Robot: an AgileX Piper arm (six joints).
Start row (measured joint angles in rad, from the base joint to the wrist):
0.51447, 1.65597, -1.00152, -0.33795, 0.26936, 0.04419
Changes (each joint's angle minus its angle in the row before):
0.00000, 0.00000, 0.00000, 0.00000, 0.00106, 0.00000
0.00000, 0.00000, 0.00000, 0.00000, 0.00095, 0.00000
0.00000, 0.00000, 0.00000, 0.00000, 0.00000, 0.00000
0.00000, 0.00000, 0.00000, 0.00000, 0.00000, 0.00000
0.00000, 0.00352, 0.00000, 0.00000, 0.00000, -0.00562
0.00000, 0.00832, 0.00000, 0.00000, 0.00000, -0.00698
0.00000, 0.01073, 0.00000, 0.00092, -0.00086, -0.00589
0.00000, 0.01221, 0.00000, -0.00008, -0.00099, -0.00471
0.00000, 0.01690, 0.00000, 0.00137, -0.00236, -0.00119
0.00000, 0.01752, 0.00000, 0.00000, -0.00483, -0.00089
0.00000, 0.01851, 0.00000, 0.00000, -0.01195, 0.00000
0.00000, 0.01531, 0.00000, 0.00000, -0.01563, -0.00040
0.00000, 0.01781, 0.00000, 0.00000, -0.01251, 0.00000
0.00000, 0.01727, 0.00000, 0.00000, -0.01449, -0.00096
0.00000, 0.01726, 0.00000, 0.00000, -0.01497, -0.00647
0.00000, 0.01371, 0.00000, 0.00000, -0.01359, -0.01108
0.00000, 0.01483, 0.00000, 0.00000, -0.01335, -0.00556
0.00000, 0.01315, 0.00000, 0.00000, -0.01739, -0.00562
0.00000, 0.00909, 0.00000, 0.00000, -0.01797, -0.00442
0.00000, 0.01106, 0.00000, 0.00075, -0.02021, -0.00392
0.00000, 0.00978, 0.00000, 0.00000, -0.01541, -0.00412
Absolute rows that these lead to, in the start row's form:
0.51447, 1.65597, -1.00152, -0.33795, 0.27042, 0.04419
0.51447, 1.65597, -1.00152, -0.33795, 0.27137, 0.04419
0.51447, 1.65597, -1.00152, -0.33795, 0.27137, 0.04419
0.51447, 1.65597, -1.00152, -0.33795, 0.27137, 0.04419
0.51447, 1.65949, -1.00152, -0.33795, 0.27137, 0.03857
0.51447, 1.66781, -1.00152, -0.33795, 0.27137, 0.03159
0.51447, 1.67854, -1.00152, -0.33703, 0.27051, 0.02570
0.51447, 1.69075, -1.00152, -0.33711, 0.26952, 0.02099
0.51447, 1.70765, -1.00152, -0.33574, 0.26716, 0.01980
0.51447, 1.72517, -1.00152, -0.33574, 0.26233, 0.01891
0.51447, 1.74368, -1.00152, -0.33574, 0.25038, 0.01891
0.51447, 1.75899, -1.00152, -0.33574, 0.23475, 0.01851
0.51447, 1.77680, -1.00152, -0.33574, 0.22224, 0.01851
0.51447, 1.79407, -1.00152, -0.33574, 0.20775, 0.01755
0.51447, 1.81133, -1.00152, -0.33574, 0.19278, 0.01108
0.51447, 1.82504, -1.00152, -0.33574, 0.17919, 0.00000
0.51447, 1.83987, -1.00152, -0.33574, 0.16584, -0.00556
0.51447, 1.85302, -1.00152, -0.33574, 0.14845, -0.01118
0.51447, 1.86211, -1.00152, -0.33574, 0.13048, -0.01560
0.51447, 1.87317, -1.00152, -0.33499, 0.11027, -0.01952
0.51447, 1.88295, -1.00152, -0.33499, 0.09486, -0.02364

